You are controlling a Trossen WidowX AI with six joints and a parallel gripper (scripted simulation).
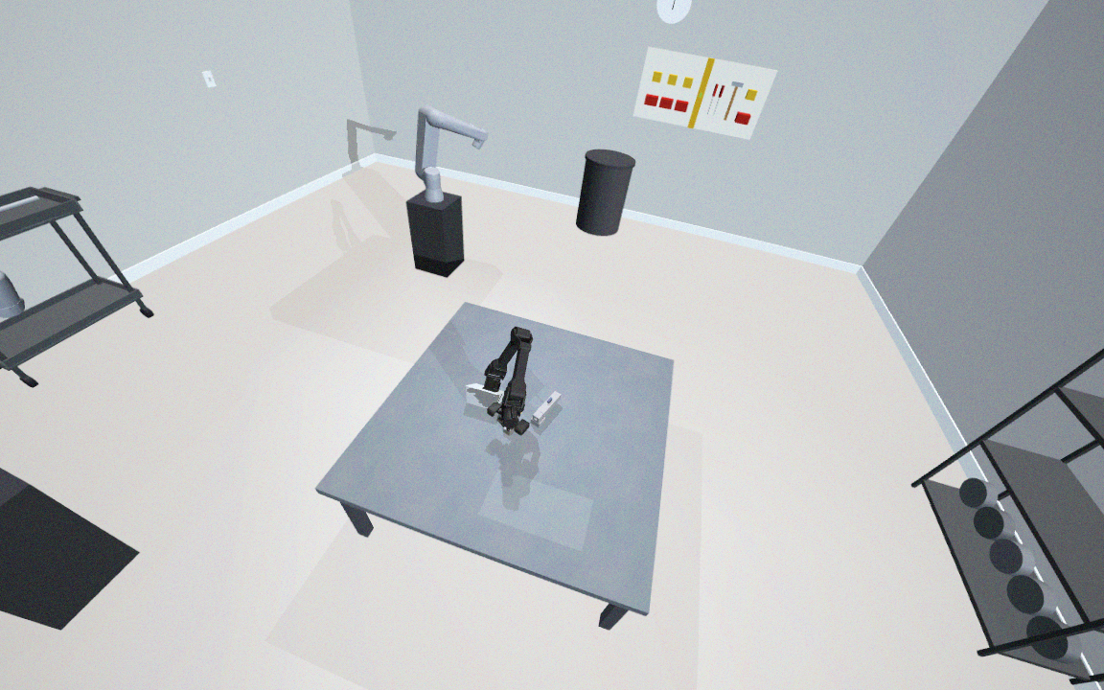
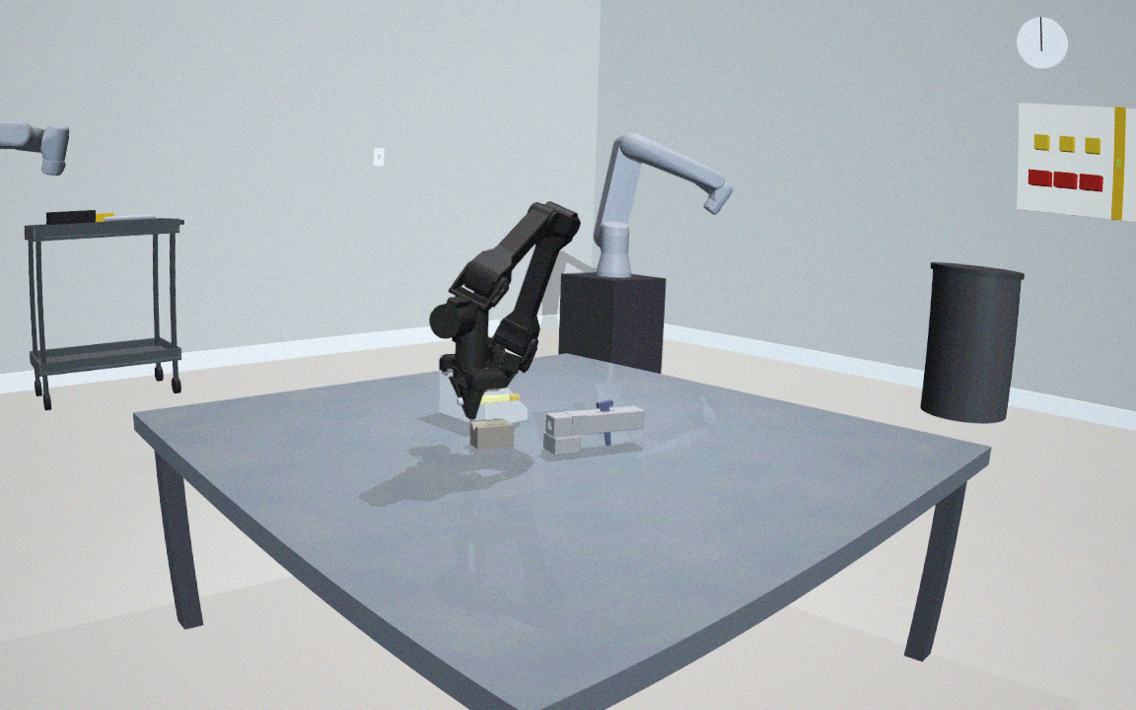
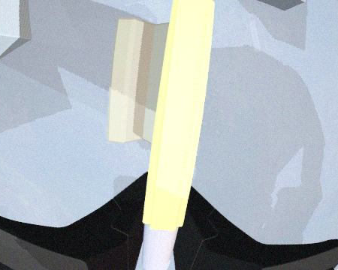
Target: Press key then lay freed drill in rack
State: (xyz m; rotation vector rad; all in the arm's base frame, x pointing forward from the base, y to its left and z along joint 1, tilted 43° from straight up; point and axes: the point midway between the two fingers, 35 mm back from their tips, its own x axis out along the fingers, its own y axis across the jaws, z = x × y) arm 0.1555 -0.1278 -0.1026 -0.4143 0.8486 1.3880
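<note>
The drill is 10 mm ahead of my gripper tip, 40 mm to the left of it and 30 mm above it. The rest, counted from my gripper tip: grey housing block (120 mm ahead, 190 mm to the left, 20 mm below); then tan rack (50 mm to the left, 40 mm below); then dark key (120 mm ahead, 210 mm to the left, 10 mm below).
</note>
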